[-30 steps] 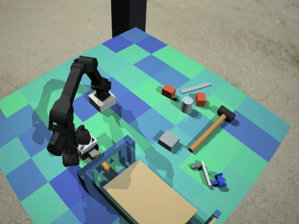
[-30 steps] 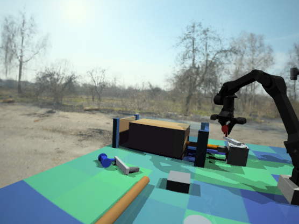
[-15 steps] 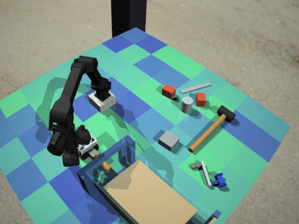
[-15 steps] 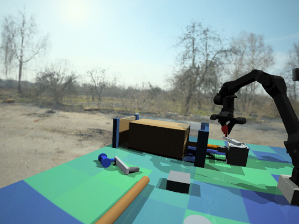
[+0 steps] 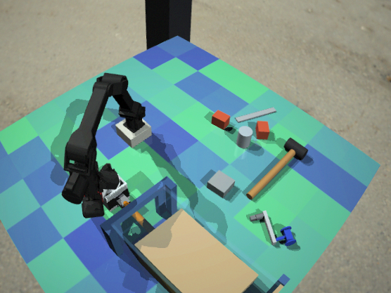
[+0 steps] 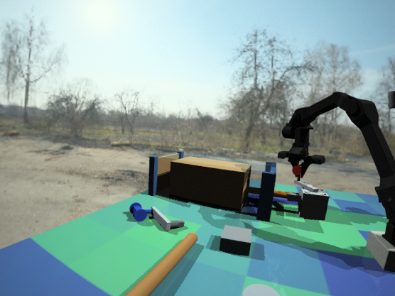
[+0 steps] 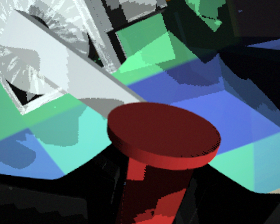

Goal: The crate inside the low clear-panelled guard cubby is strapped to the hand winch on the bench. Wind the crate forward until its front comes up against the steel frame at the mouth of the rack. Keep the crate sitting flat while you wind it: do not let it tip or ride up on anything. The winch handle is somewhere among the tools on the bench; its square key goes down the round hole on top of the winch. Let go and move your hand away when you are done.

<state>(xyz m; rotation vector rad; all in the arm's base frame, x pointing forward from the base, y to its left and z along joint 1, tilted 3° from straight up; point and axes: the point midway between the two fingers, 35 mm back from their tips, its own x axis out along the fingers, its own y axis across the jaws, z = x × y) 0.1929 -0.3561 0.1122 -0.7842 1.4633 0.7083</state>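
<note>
The red-knobbed crank is 1 cm behind my gripper tip, 4 cm to the left of it and 1 cm below it. From my gripper tip the other things lie so: grey winch (6 cm behind, 9 cm to the left, 8 cm below); then red knob (2 cm above); then blue frame (12 cm ahead, 8 cm to the left, 1 cm below).
</note>
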